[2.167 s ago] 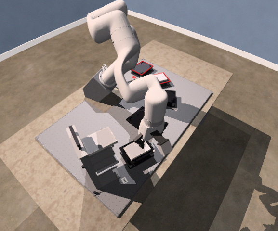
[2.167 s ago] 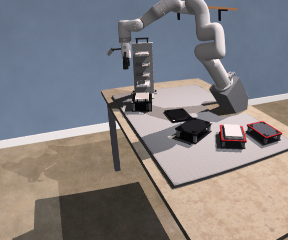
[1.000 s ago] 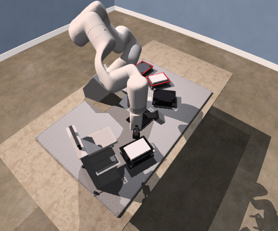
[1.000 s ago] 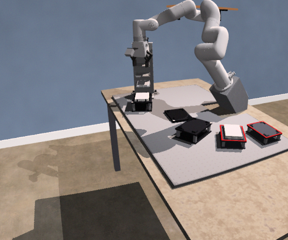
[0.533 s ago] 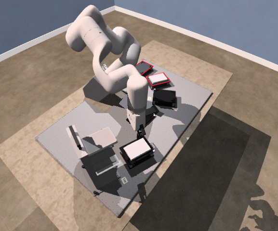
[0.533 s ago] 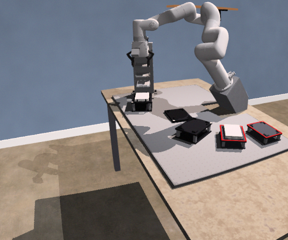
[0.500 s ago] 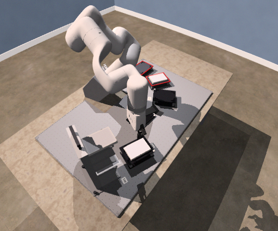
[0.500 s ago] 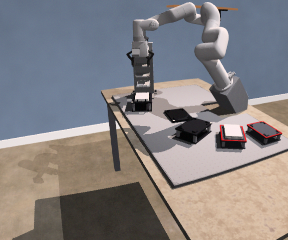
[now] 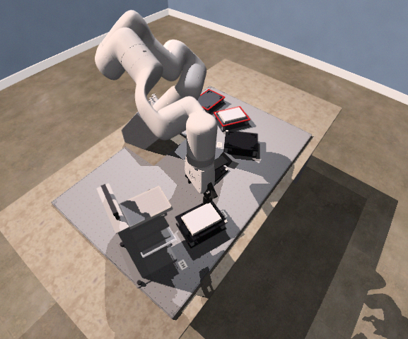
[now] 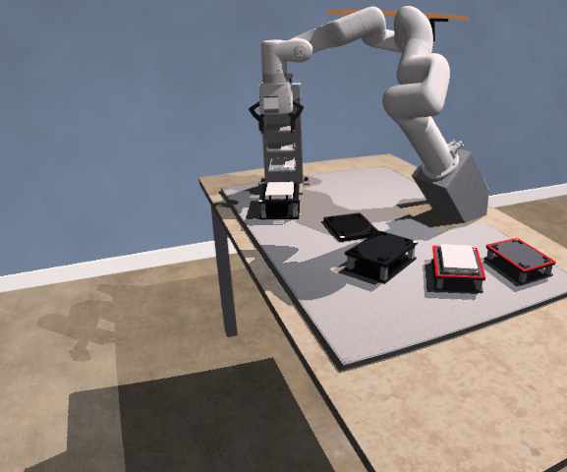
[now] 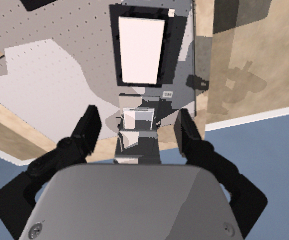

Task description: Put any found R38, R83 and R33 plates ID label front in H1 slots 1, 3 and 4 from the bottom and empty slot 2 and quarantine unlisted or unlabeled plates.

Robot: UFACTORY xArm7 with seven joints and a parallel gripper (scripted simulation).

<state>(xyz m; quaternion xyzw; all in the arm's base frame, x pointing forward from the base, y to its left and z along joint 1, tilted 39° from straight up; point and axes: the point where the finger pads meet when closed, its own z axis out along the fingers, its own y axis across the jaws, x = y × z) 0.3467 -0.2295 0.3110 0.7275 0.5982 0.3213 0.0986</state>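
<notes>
The RG deck label is 1 cm ahead of my hand, 12 cm to the left of it and 26 cm below it. Also, from my hand: plate hotel H1: 2 cm behind, 26 cm to the right, 8 cm below; pale plate: 2 cm behind, 18 cm to the right, 16 cm below; H1 deck label: 9 cm ahead, 14 cm to the right, 26 cm below.
</notes>
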